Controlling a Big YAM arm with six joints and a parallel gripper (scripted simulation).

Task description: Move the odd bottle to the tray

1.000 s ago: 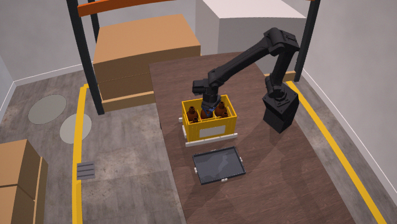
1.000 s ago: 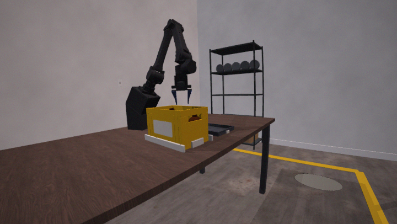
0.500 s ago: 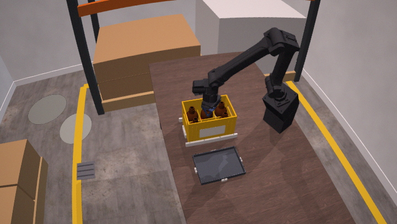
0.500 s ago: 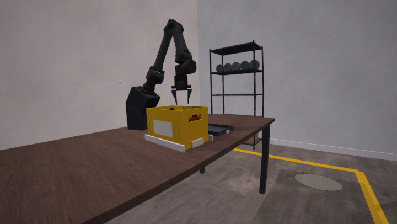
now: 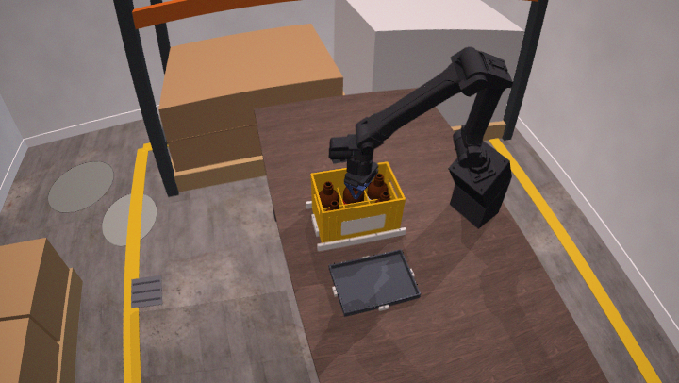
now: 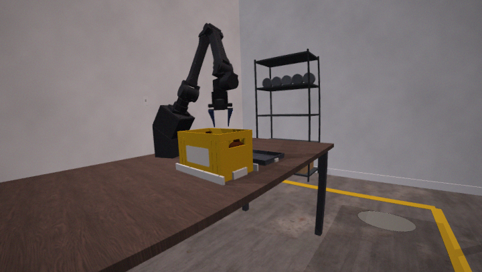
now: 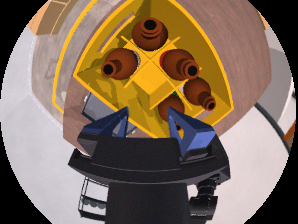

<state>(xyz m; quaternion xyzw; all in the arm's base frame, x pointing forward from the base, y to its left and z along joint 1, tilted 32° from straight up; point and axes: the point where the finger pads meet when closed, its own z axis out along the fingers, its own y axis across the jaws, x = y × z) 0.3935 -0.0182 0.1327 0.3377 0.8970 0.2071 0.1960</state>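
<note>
My hand is 40 mm to the left of the yellow crate and 110 mm above it. Round my hand: glass bottle 80 mm ahead, 10 mm to the left, 110 mm below; then dark tray 20 mm behind, 230 mm to the left, 180 mm below.
</note>
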